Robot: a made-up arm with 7 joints. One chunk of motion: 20 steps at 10 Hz.
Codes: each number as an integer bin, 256 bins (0 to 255) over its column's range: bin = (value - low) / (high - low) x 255, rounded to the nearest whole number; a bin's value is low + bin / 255 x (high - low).
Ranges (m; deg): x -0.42..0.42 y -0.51..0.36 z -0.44..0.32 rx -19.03..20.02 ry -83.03..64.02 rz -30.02..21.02
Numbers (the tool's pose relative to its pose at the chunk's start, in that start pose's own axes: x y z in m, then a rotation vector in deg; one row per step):
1: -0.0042 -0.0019 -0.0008 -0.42 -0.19 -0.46
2: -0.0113 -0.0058 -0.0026 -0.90 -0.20 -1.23
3: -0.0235 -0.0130 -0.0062 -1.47 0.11 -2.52
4: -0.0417 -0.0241 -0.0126 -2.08 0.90 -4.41
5: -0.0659 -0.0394 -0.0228 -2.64 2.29 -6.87
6: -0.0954 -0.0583 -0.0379 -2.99 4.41 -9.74
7: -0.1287 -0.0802 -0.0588 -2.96 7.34 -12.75
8: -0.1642 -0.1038 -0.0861 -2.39 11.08 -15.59
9: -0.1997 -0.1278 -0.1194 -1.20 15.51 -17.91
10: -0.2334 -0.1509 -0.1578 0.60 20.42 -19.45
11: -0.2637 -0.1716 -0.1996 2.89 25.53 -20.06
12: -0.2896 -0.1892 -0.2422 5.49 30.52 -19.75
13: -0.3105 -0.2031 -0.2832 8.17 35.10 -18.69
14: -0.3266 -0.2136 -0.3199 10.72 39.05 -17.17
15: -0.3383 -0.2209 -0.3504 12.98 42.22 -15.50
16: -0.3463 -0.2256 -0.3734 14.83 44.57 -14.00
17: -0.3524 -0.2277 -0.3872 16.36 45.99 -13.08
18: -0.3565 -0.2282 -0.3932 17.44 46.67 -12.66
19: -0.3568 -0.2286 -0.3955 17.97 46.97 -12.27
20: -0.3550 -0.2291 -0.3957 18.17 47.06 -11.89
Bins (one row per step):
1: 126 149 147 122 144 148
2: 124 148 147 118 144 144
3: 120 146 146 115 144 137
4: 115 142 143 111 146 128
5: 107 138 140 107 148 116
6: 99 132 135 105 152 101
7: 88 126 128 105 157 86
8: 78 119 119 109 163 72
9: 67 112 108 116 171 61
10: 57 105 95 128 179 53
11: 47 99 81 143 188 50
12: 40 94 66 160 197 51
13: 33 90 53 178 205 57
14: 28 87 40 194 212 64
15: 25 85 30 209 217 73
16: 22 83 22 221 221 80
17: 21 83 18 231 224 85
18: 19 83 16 238 225 87
19: 19 82 15 242 225 89
20: 20 82 15 243 226 91

